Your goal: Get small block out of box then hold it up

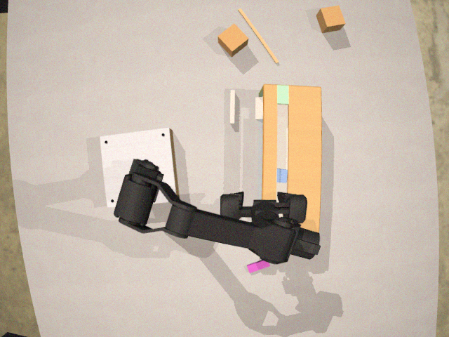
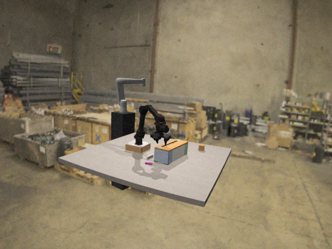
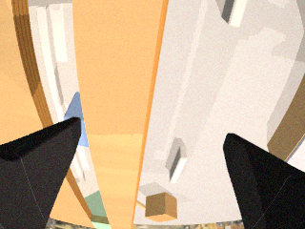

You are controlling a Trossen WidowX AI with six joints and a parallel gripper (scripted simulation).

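The light-blue block is 5 cm ahead of my gripper tip, 4 cm to the left of it and 4 cm below it. The rest, counted from my gripper tip: thin stick 2 cm behind, 43 cm to the left, 12 cm below; box 3 cm ahead, 7 cm to the left, 6 cm below.
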